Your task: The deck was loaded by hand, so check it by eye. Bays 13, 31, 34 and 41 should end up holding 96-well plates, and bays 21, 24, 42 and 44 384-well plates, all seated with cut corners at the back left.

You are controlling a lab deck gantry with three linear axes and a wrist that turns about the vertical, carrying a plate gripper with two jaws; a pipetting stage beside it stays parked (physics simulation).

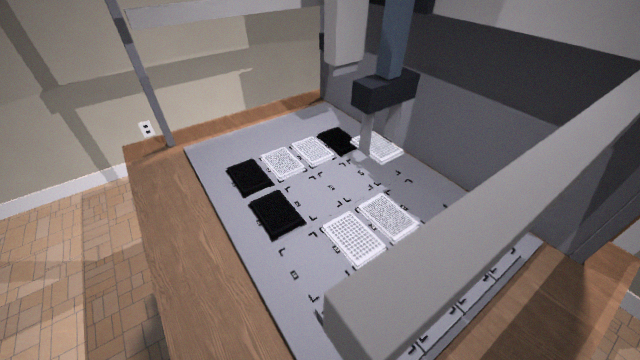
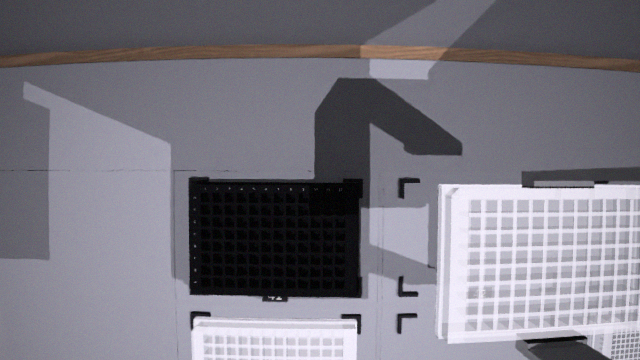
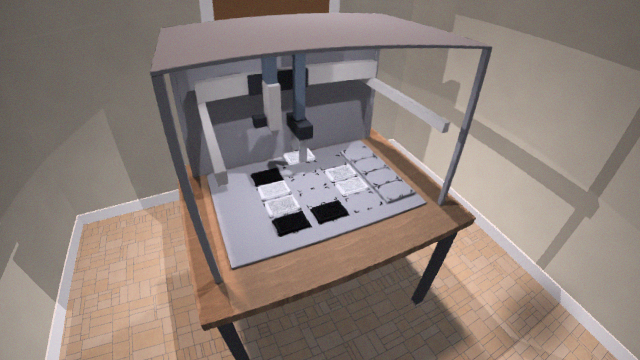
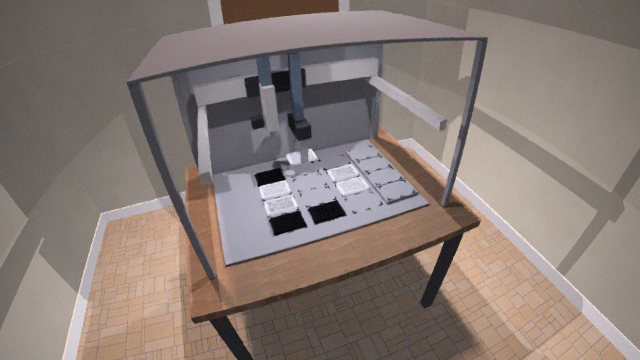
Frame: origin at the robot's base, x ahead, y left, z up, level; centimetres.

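Where they show: gripper, between the fingertips: (image 1: pixel 376 146) (image 2: pixel 549 260) (image 3: pixel 299 156) (image 4: pixel 301 156); robot's base, origin of its link: (image 1: pixel 227 171) (image 3: pixel 279 236) (image 4: pixel 274 235).
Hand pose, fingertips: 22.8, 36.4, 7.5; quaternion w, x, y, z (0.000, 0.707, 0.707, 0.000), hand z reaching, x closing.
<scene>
Things, the pixels of their centre, and the offset from my fingertips, as dx, dy, dz.
- black 96-well plate, middle of its body: (image 2: pixel 273 239) (image 1: pixel 339 140) (image 3: pixel 266 176) (image 4: pixel 269 176) -16.4, +0.0, -6.8
- fine-well white plate, middle of its body: (image 1: pixel 282 162) (image 3: pixel 282 205) (image 4: pixel 280 205) -16.4, -21.4, -6.8
- white 384-well plate, middle of its body: (image 1: pixel 387 216) (image 4: pixel 342 172) (image 3: pixel 340 172) +16.4, -10.7, -6.8
My gripper (image 1: pixel 378 144) (image 2: pixel 561 262) (image 3: pixel 300 156) is shut on a white 96-well plate (image 1: pixel 386 150) (image 2: pixel 545 252) (image 3: pixel 292 157) (image 4: pixel 295 158), held above bay 42 at the back. Its cut corner shows at the back left. A black 96-well plate (image 1: pixel 336 140) (image 2: pixel 275 240) (image 3: pixel 266 177) sits in bay 41, its label half hidden. In front of it are a white 96-well plate (image 1: pixel 312 151) (image 2: pixel 274 345) and a fine-well white plate (image 1: pixel 282 162) (image 3: pixel 282 205). Two black plates (image 1: pixel 250 177) (image 1: pixel 276 214) lie at the front; their wells are hard to read.
Right of the middle stand a white 96-well plate (image 1: pixel 354 237) (image 3: pixel 351 186) and a white 384-well plate (image 1: pixel 389 216) (image 3: pixel 340 173). The parked pipetting stage (image 1: pixel 345 35) (image 3: pixel 271 105) hangs left of the gripper. Raised nests (image 3: pixel 384 176) line the deck's right side. Frame posts surround the deck.
</scene>
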